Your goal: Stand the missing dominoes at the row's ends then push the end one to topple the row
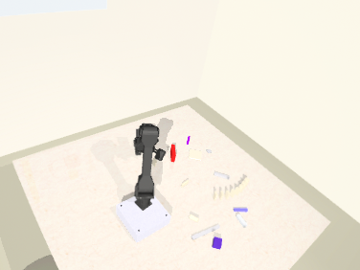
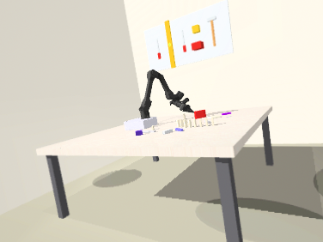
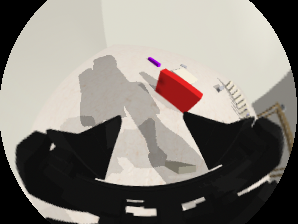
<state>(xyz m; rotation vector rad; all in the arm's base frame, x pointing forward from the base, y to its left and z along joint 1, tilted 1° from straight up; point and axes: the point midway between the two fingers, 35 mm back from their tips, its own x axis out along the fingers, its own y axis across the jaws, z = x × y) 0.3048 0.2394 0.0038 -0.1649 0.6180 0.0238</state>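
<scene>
Right now my gripper tip is 7 cm short of the red block, 6 cm to the left of it and 2 cm above it. The rest, counted from my gripper tip: flat cream block: 20 cm ahead, 14 cm to the right, 4 cm below; then purple cube: 19 cm behind, 61 cm to the right, 3 cm below; then grey bar: 18 cm behind, 53 cm to the right, 4 cm below.
</scene>
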